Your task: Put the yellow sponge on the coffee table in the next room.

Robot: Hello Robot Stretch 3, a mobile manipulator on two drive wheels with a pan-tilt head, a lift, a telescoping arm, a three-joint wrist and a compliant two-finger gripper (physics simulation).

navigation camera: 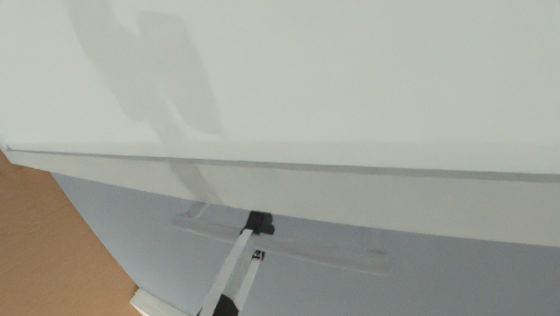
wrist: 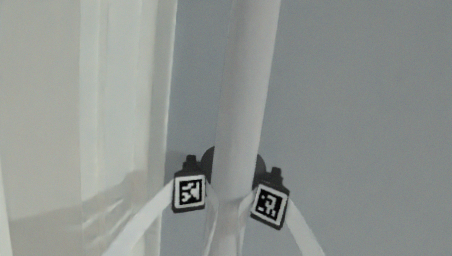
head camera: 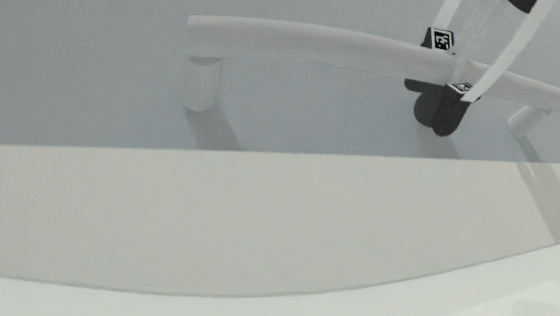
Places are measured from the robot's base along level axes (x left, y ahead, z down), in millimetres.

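Pixels of known places: gripper, fingertip midpoint: [navigation camera: 265, 216] [head camera: 421, 107].
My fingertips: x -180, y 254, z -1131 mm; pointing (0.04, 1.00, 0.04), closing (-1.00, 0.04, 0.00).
Behind a point stands the place of what it marks.
A long pale grey bar handle [head camera: 300, 42] @(x -173, y 196, z -1250 mm) [navigation camera: 325, 256] @(x -173, y 197, z -1239 mm) [wrist: 250, 75] @(x -184, y 193, z -1202 mm) stands off a grey-blue panel [head camera: 75, 90] @(x -189, y 268, z -1399 mm) [navigation camera: 120, 230] @(x -433, y 264, z -417 mm) [wrist: 360, 100] @(x -273, y 266, z -1197 mm) on round posts. My gripper [head camera: 434, 100] @(x -180, y 254, z -1131 mm) [navigation camera: 261, 232] [wrist: 232, 166] @(x -180, y 254, z -1131 mm) is around the handle, one dark fingertip pad on each side, close against the bar. It looks shut on the handle; the bar hides part of the pads. In the head camera view the gripper is nearer the handle's right post. The yellow sponge and the coffee table do not show in the three views.
A cream strip [head camera: 200, 215] @(x -72, y 185, z -1302 mm) [navigation camera: 350, 202] @(x -72, y 185, z -1261 mm) runs along the edge of the panel, with a large white surface [navigation camera: 350, 75] @(x 31, y 200, z -1256 mm) beyond it. Shadows fall across both. An orange-brown surface [navigation camera: 45, 240] @(x -469, y 109, z 0 mm) and a white block-like edge [navigation camera: 157, 304] @(x -1115, y 228, z -228 mm) show at the navigation view's lower left.
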